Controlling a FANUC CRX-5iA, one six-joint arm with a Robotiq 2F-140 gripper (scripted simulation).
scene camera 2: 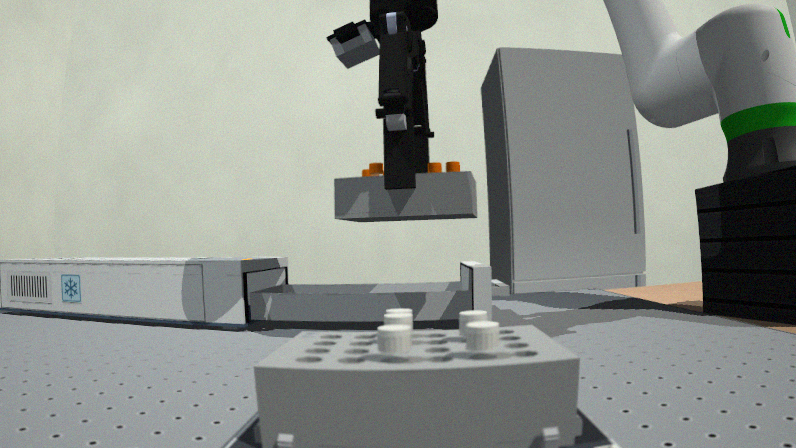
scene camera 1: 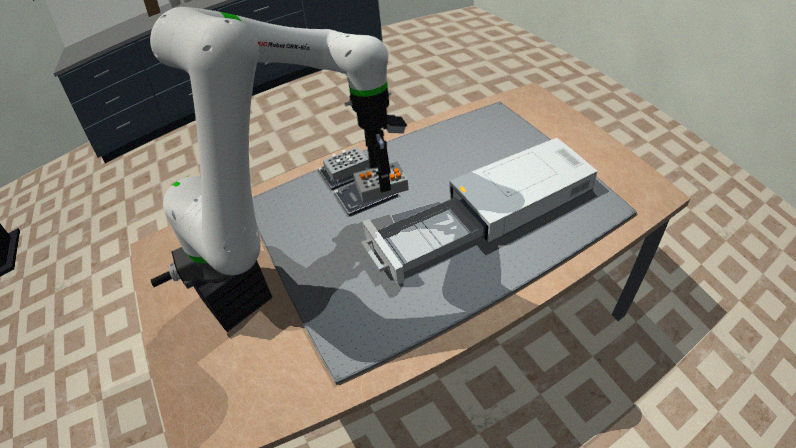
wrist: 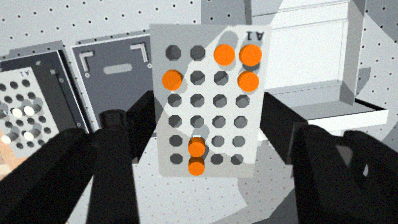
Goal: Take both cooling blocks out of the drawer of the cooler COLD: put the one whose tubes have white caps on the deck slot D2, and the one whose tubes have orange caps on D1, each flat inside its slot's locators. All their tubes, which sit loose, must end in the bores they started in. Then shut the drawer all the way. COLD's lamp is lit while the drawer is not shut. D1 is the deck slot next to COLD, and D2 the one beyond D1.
Labels:
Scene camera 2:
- my gripper: 409,193
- cooler COLD: 202,291
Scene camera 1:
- my gripper: 380,180
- cooler COLD: 503,196
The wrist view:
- my gripper: 207,106

